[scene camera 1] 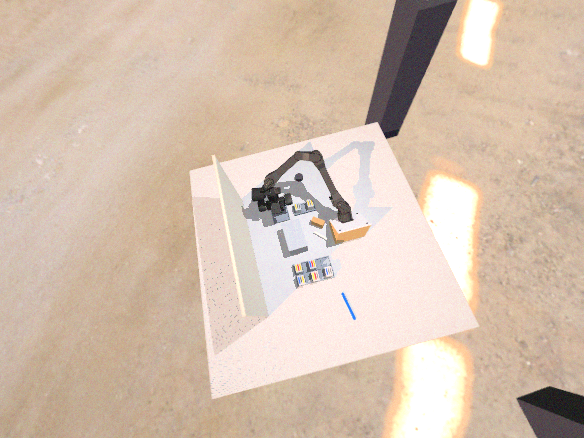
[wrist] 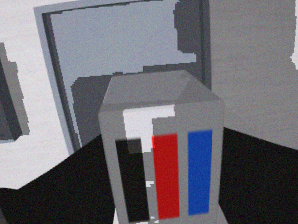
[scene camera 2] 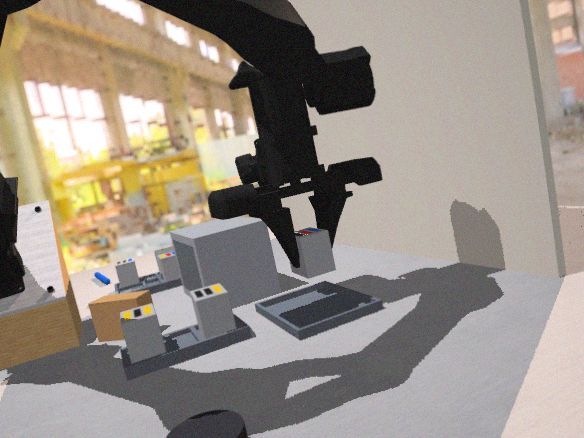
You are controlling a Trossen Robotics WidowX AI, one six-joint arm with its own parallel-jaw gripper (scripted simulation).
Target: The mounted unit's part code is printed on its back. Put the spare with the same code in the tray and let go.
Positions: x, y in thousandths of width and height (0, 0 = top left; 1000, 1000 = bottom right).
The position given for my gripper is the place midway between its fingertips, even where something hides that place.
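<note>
Scene camera 2: my gripper (scene camera 2: 535, 599), holding a grey spare block (scene camera 2: 542, 588). Same camera: a tray (scene camera 2: 535, 709), a brown block (scene camera 2: 181, 711), a wall panel (scene camera 2: 785, 291), a mounted unit (scene camera 2: 407, 579). Wrist view: my gripper (wrist: 522, 600), the grey spare block (wrist: 545, 592), the tray (wrist: 280, 234). Brown block out of frame in the wrist view. Scene camera 1 misses the grey spare block, hidden by my gripper.
</note>
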